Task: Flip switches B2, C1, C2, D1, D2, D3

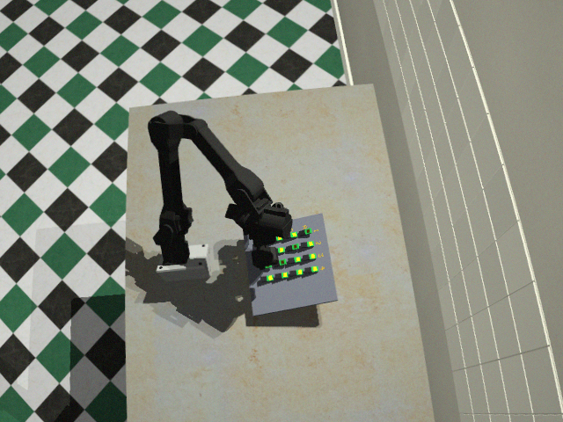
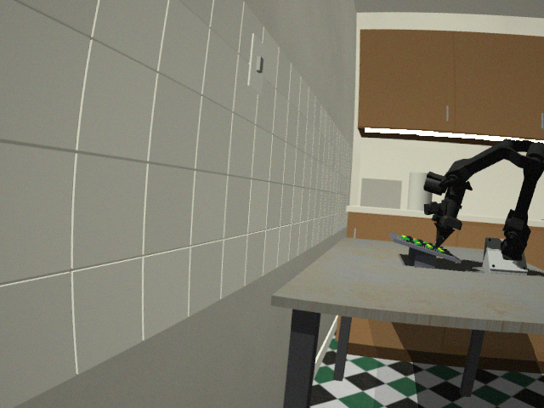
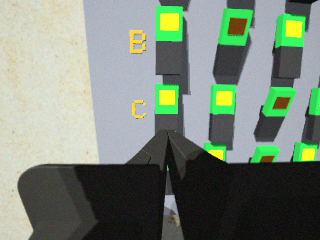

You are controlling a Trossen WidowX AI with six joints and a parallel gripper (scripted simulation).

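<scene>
The switch C3 lies 3 cm ahead of my hand, 7 cm to the right of it and 3 cm below it. Round my hand: switch D3 (1 cm behind, 7 cm to the right, 4 cm below); then switch B2 (6 cm ahead, 3 cm to the right, 3 cm below); then switch B1 (6 cm ahead, 3 cm below).
</scene>
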